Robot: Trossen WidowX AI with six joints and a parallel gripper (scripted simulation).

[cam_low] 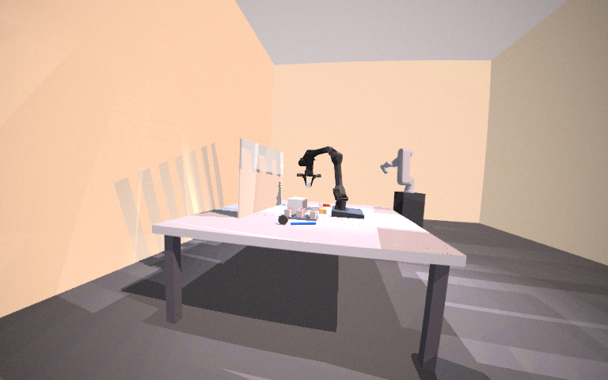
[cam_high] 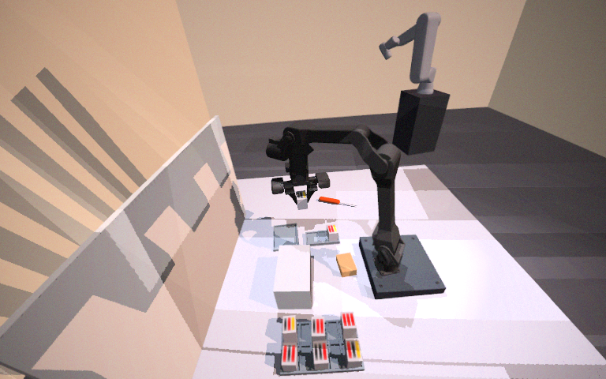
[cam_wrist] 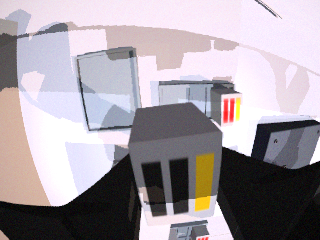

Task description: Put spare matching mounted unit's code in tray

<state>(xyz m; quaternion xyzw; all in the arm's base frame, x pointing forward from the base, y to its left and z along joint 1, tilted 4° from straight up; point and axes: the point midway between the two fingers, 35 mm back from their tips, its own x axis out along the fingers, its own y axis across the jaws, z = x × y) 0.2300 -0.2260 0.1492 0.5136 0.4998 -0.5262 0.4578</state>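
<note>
Now: gripper tip 70 mm short of the grey tray, 20 mm to the left of it and 170 mm above it. Also, from my gripper tip: tan block 110 mm behind, 170 mm to the left, 160 mm below; then blue pen 30 mm ahead, 550 mm to the left, 170 mm below.
</note>
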